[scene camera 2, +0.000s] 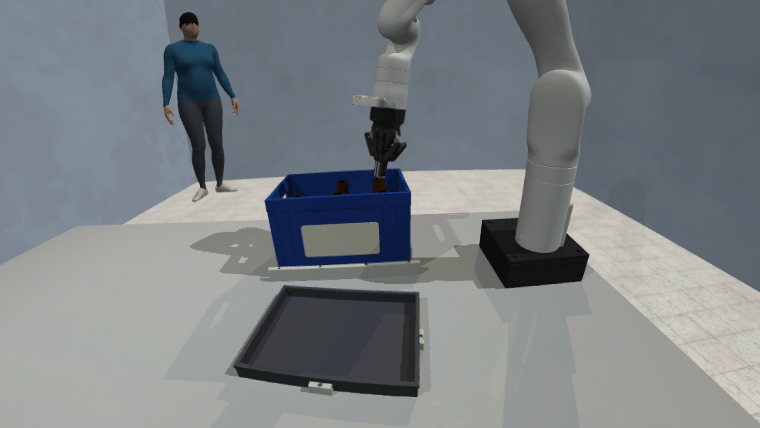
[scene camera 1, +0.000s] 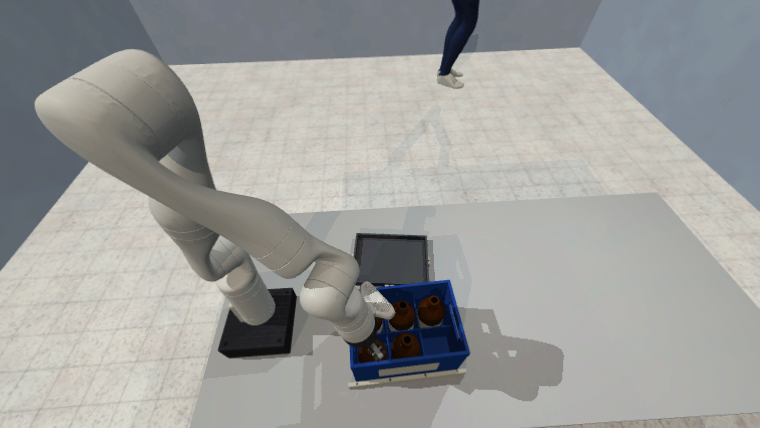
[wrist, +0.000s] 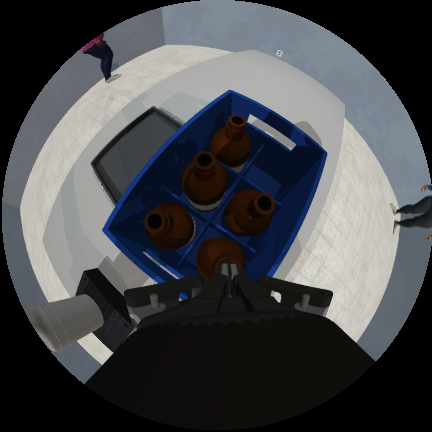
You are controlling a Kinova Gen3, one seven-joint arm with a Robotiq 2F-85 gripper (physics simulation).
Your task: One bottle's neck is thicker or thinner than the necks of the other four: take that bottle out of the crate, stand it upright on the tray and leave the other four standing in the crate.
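Frame: origin at the arm's base, x ahead, y left, z up, level; metres.
Seen in the pictures: gripper, between the fingertips: [scene camera 2: 379, 177] [scene camera 1: 371, 346] [wrist: 228, 271]; arm's base, origin of its link: [scene camera 2: 536, 240] [scene camera 1: 259, 309] [wrist: 90, 310].
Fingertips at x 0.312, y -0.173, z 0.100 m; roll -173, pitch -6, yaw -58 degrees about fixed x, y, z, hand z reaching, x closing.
Note:
Pixels of each thing's top centre, then the offset from my fingertips to it. "spot": a spot on its surface instead.
- blue crate, centre of its top: [wrist: 234, 176] [scene camera 2: 340, 181] [scene camera 1: 404, 319] 0.086 m ahead, 0.049 m left, 0.009 m up
- fifth bottle, centre of its top: [wrist: 225, 271] [scene camera 2: 379, 178] [scene camera 1: 371, 345] 0.001 m back, 0.003 m left, 0.001 m down
- dark tray, a spot on its surface: [scene camera 2: 329, 334] [wrist: 140, 146] [scene camera 1: 394, 261] spot: 0.107 m ahead, 0.313 m left, 0.161 m down
The blue crate [scene camera 1: 449, 363] [scene camera 2: 340, 202] [wrist: 307, 185] holds five upright brown bottles; one compartment is empty. In the wrist view one bottle [wrist: 231, 145] stands by the far handle, one [wrist: 204, 185] in the middle, one [wrist: 175, 227] at the left and one [wrist: 245, 217] at the right. The fifth bottle [wrist: 215, 255] [scene camera 2: 379, 187] is at the crate corner, its mouth hidden by the fingertips. My gripper [scene camera 1: 378, 351] [scene camera 2: 379, 172] [wrist: 228, 271] is shut and empty, its tips right at that bottle's top. The dark tray [scene camera 1: 393, 260] [scene camera 2: 329, 334] [wrist: 140, 155] is empty. I cannot tell which neck differs.
The robot's black base [scene camera 1: 257, 340] [scene camera 2: 537, 271] [wrist: 107, 310] stands beside the crate. A pale strip [scene camera 1: 406, 378] [scene camera 2: 343, 269] runs along the crate's foot. The tray lies close to the crate's long side. A person [scene camera 2: 197, 79] stands beyond the table.

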